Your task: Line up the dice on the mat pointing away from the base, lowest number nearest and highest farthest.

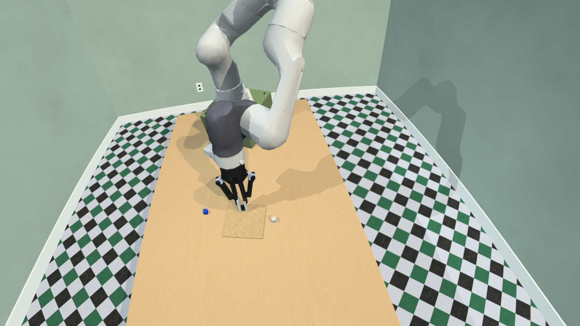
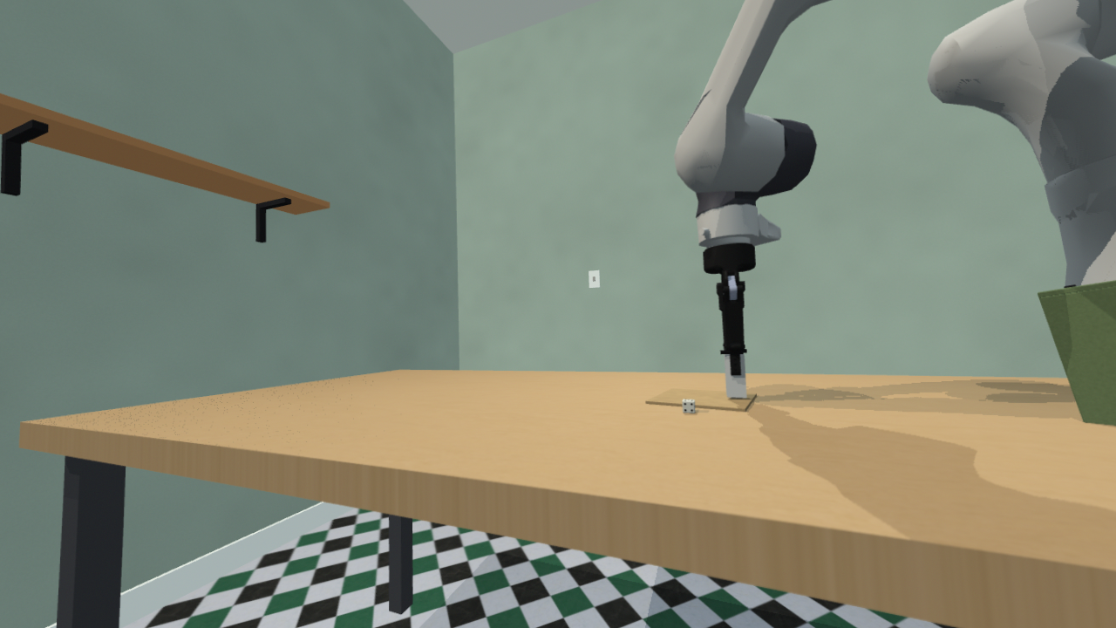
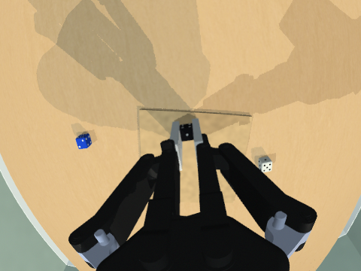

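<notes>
The black die is 30 mm below my hand. The rest, counted from my hand: blue die 140 mm to the right, 30 mm below; then tan mat 50 mm ahead, 40 mm below; then white die 60 mm ahead, 110 mm to the left, 30 mm below.
</notes>
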